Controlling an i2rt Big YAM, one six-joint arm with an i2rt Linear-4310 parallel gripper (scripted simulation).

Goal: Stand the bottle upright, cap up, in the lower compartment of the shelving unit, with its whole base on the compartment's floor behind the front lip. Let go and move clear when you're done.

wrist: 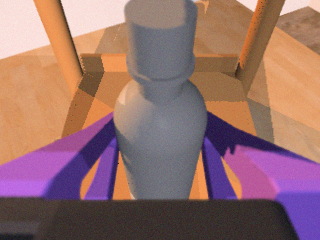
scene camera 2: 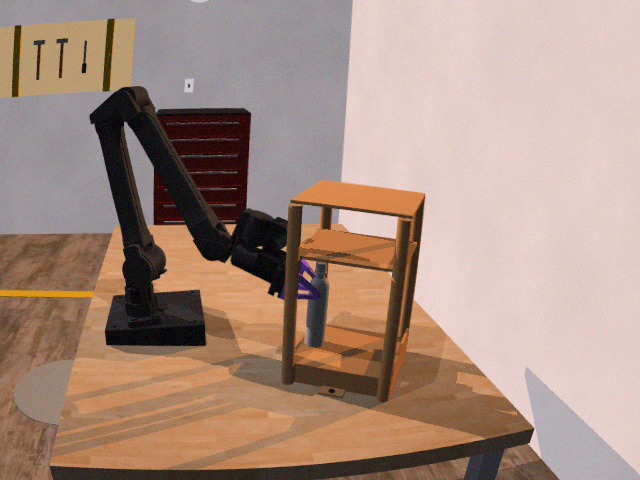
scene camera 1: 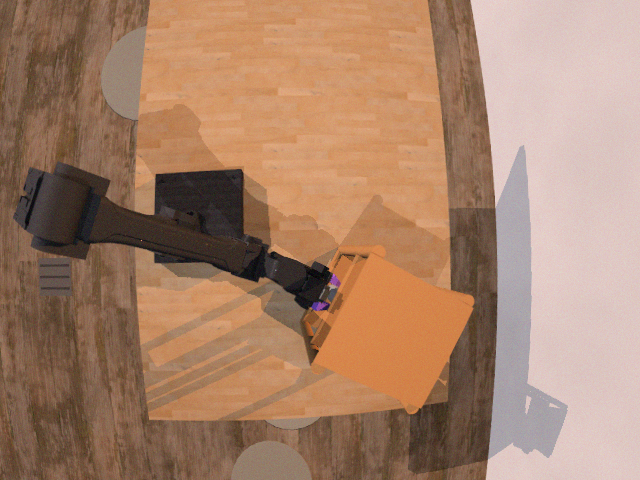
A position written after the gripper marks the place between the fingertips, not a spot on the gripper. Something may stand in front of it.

In view: the gripper [wrist: 160, 120], a grey bottle [scene camera 2: 316, 318] and a shelving unit [scene camera 2: 350, 360].
The grey bottle also shows in the wrist view [wrist: 160, 117].
